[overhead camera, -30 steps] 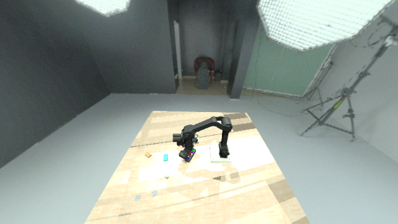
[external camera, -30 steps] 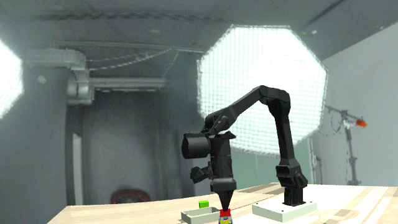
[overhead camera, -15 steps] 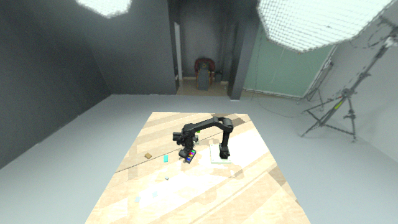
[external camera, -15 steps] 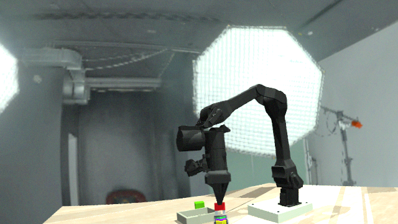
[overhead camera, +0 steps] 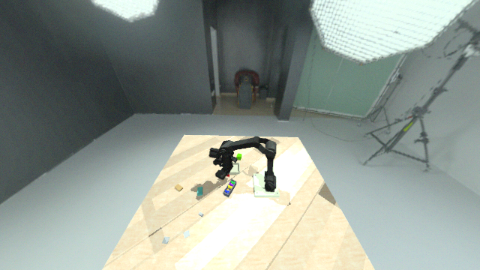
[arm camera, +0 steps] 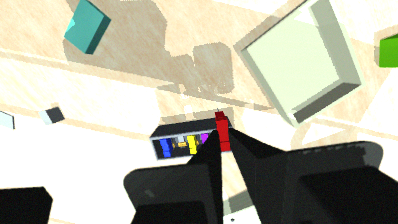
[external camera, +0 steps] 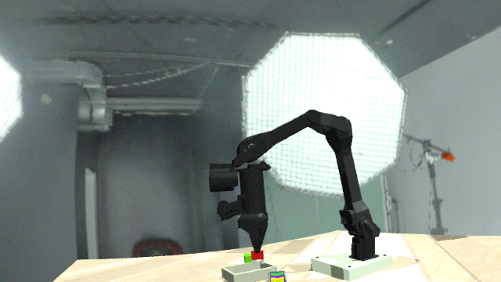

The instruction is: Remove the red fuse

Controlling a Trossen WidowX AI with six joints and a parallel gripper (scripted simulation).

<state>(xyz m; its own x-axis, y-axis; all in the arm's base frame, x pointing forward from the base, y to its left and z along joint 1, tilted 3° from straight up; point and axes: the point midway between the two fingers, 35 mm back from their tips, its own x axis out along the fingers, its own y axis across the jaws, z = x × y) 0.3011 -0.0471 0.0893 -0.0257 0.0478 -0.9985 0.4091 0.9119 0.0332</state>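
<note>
The pale tray lies 2 cm behind my gripper tip, 13 cm to the right of it and 9 cm below it.
</note>
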